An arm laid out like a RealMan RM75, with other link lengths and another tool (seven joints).
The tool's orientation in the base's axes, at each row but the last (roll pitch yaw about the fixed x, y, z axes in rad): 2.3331, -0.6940, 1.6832; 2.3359, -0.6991, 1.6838; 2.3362, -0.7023, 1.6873; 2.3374, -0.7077, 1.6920; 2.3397, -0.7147, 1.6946; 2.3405, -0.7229, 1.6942; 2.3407, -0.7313, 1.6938; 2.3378, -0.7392, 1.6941; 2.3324, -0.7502, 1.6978; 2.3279, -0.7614, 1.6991
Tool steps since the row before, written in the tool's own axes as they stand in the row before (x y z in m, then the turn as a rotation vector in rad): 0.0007, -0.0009, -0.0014, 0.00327, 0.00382, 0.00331; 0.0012, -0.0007, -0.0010, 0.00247, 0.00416, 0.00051; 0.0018, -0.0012, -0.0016, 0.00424, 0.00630, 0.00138; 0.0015, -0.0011, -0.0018, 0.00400, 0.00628, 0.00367; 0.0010, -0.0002, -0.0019, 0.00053, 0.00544, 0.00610; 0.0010, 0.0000, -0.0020, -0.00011, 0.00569, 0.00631; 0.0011, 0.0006, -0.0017, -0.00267, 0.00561, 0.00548; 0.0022, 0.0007, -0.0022, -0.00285, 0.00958, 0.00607; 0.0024, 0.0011, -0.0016, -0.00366, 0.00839, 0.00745; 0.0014, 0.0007, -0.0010, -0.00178, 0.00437, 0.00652
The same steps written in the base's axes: -0.0017, 0.0002, 0.0007, 0.00475, 0.00276, 0.00246; -0.0013, 0.0007, 0.0009, 0.00321, 0.00055, 0.00362; -0.0021, 0.0010, 0.0013, 0.00522, 0.00154, 0.00548; -0.0021, 0.0006, 0.0013, 0.00674, 0.00259, 0.00410; -0.0015, -0.0002, 0.0015, 0.00803, 0.00162, 0.00010; -0.0014, -0.0003, 0.0017, 0.00841, 0.00116, -0.00030; -0.0008, -0.0004, 0.0019, 0.00804, -0.00115, -0.00162; -0.0011, 0.0001, 0.0030, 0.01142, -0.00253, 0.00006; -0.0005, 0.0004, 0.0030, 0.01151, -0.00187, -0.00181; -0.0003, 0.0002, 0.0018, 0.00773, 0.00060, -0.00217
